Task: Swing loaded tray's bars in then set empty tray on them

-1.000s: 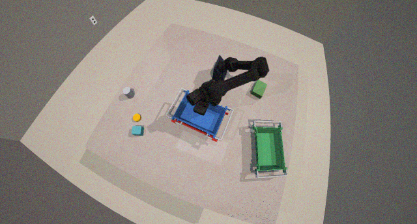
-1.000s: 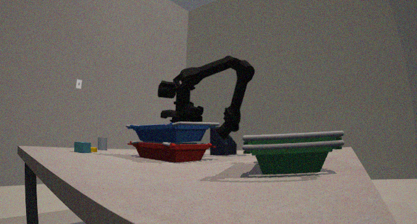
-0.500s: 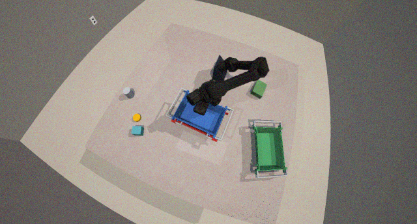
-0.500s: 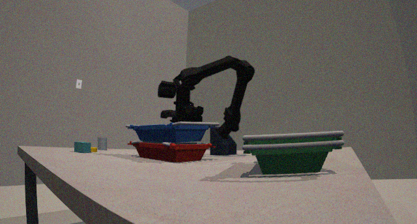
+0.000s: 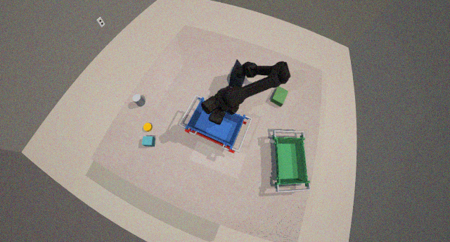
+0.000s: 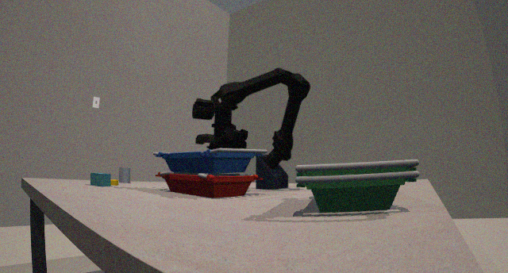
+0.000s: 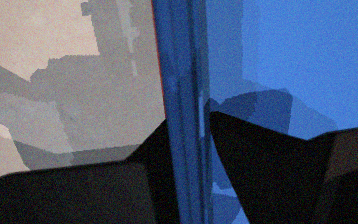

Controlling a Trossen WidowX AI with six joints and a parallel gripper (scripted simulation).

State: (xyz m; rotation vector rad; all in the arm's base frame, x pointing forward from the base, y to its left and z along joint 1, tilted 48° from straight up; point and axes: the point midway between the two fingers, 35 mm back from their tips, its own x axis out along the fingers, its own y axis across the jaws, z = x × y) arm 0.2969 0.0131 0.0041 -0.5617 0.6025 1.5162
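Now: gripper tip 70 mm short of the blue tray and 30 mm below it. From my gripper tip the other things lie so: yellow disc: 380 mm to the right, 230 mm ahead, 70 mm below; then teal block: 320 mm to the right, 310 mm ahead, 60 mm below; then green block: 310 mm behind, 300 mm to the left, 60 mm below.
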